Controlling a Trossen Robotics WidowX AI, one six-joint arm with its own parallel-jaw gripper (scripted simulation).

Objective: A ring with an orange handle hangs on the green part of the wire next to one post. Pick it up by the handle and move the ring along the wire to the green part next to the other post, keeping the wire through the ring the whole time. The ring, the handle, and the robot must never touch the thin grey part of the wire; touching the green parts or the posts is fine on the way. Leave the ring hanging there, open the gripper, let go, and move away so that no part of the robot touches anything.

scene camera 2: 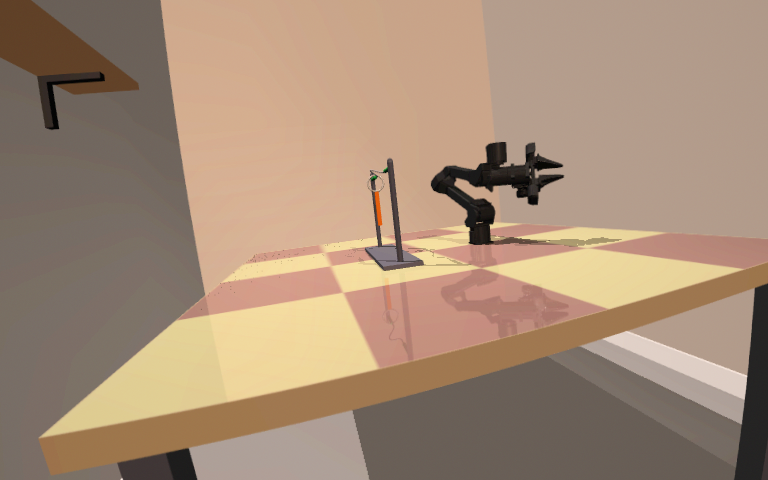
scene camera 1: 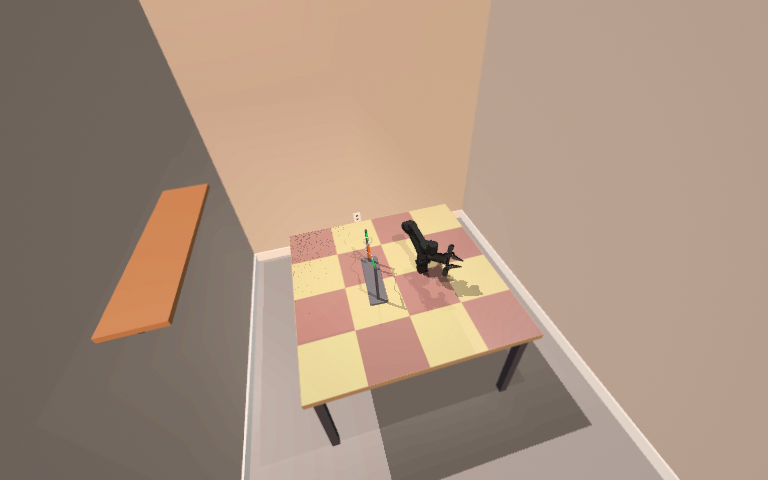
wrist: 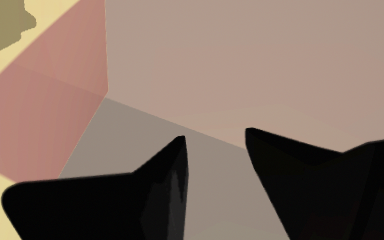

same spot on grey base: (scene camera 2: 389,257) = (scene camera 1: 373,288)
